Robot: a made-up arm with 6 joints.
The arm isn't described. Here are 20 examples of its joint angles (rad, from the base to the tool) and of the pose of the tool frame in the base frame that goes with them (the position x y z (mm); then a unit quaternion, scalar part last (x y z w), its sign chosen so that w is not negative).
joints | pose
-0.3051 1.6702 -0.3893 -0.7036 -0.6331 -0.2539 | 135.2 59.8 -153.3 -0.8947 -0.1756 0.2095 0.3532
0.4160 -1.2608 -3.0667 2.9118 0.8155 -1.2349 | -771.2 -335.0 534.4 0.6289 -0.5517 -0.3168 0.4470
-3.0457 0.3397 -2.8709 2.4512 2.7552 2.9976 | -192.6 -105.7 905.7 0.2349 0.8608 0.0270 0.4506
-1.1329 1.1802 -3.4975 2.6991 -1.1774 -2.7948 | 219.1 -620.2 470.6 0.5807 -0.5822 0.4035 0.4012
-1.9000 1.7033 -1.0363 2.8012 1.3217 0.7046 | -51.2 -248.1 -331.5 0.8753 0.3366 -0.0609 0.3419
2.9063 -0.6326 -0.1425 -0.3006 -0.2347 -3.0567 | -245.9 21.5 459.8 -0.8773 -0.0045 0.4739 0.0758
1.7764 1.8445 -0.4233 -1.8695 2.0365 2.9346 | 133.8 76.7 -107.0 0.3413 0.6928 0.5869 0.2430
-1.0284 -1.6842 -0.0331 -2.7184 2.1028 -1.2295 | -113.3 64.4 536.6 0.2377 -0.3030 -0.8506 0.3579
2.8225 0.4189 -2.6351 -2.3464 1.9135 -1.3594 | -370.2 233.9 951.5 0.1891 0.5494 0.5857 0.5651
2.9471 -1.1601 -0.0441 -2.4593 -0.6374 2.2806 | 9.0 -98.9 310.0 0.1046 -0.9212 0.0974 0.3618
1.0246 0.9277 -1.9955 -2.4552 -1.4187 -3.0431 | 221.8 531.1 286.0 -0.8779 -0.3173 0.3088 0.1822
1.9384 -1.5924 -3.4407 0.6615 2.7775 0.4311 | 155.8 -634.3 271.9 -0.1351 -0.4485 -0.5298 0.7070
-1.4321 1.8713 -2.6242 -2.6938 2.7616 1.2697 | 35.1 -676.5 9.4 -0.1504 -0.1557 -0.2645 0.9398
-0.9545 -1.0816 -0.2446 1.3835 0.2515 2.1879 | 30.3 -150.4 476.9 0.4498 0.6614 -0.0598 0.5972
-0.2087 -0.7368 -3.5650 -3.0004 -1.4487 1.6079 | -398.2 103.6 751.7 0.0712 0.1419 0.6498 0.7433
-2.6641 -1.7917 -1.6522 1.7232 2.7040 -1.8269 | 579.0 143.8 438.8 0.8625 0.4450 -0.1070 0.2159
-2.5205 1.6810 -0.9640 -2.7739 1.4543 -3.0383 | -227.6 -113.8 -313.4 0.1524 -0.9084 -0.0257 0.3886
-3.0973 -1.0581 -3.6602 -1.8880 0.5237 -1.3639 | 792.2 13.7 446.9 -0.7263 -0.2302 -0.6291 0.1538
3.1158 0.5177 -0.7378 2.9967 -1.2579 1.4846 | -255.4 27.8 292.8 -0.6673 0.5547 -0.3363 0.3660
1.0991 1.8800 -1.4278 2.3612 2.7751 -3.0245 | 104.4 413.1 -238.8 -0.3323 -0.1592 -0.4792 0.7966
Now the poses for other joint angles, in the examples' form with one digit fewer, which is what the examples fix.
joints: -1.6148 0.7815 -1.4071 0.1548 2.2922 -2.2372
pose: 4 -459 185 -0.641 -0.197 -0.329 0.665
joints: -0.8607 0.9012 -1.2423 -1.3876 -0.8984 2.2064
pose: 489 -333 175 -0.638 0.603 -0.240 0.416
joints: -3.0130 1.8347 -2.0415 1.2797 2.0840 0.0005
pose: -451 -208 -264 0.216 0.489 -0.501 0.681
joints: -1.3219 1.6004 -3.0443 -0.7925 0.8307 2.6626
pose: 200 -860 151 -0.212 -0.869 0.436 0.101
